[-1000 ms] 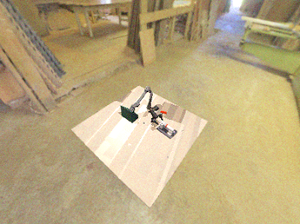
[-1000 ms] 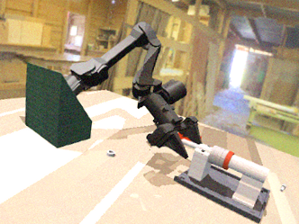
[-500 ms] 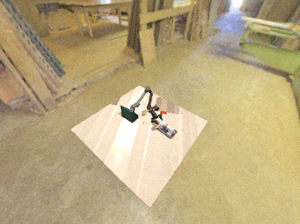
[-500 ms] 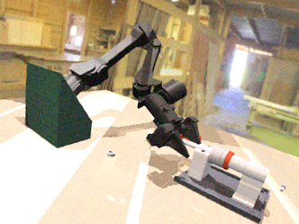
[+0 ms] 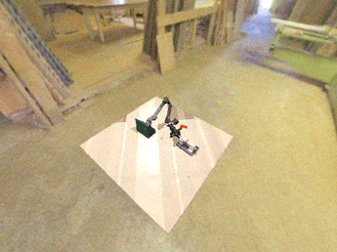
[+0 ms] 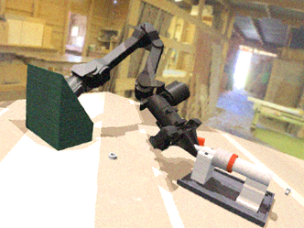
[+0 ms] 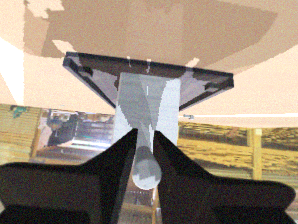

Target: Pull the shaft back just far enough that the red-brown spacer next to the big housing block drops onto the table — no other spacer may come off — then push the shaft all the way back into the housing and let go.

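My gripper tip is 90 mm short of the red-brown spacer, 20 mm below it and 10 mm to the left of it. The rest, counted from my gripper tip: thin shaft: 40 mm ahead, 20 mm above.
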